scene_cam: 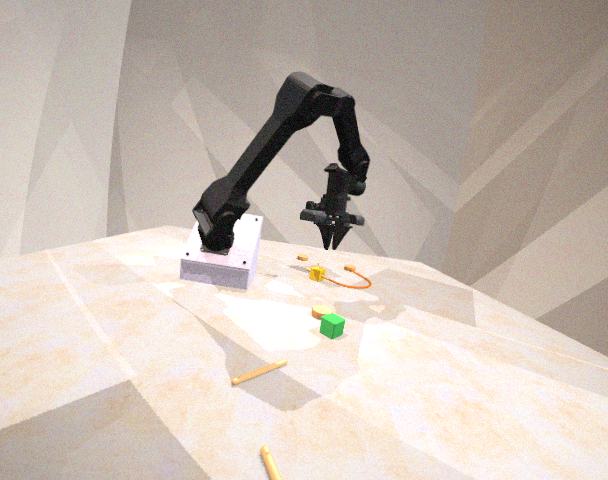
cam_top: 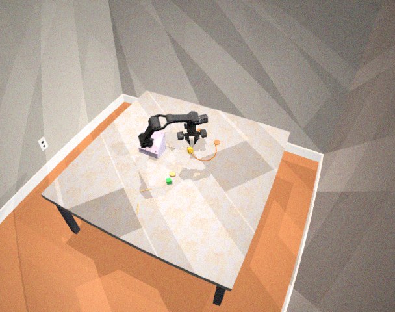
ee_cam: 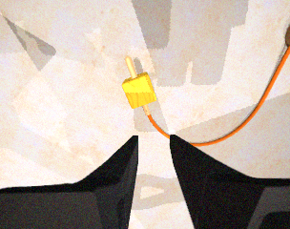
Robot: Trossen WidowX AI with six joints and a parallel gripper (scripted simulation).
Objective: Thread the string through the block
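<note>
Now: the yellow wooden block 8 cm below my gripper tip, 2 cm behind it and 1 cm to the left of it. The rest, counted from my gripper tip: thin wooden stick: 8 cm below, 1 cm behind; then green cube: 29 cm to the right, 8 cm below, 2 cm behind.
</note>
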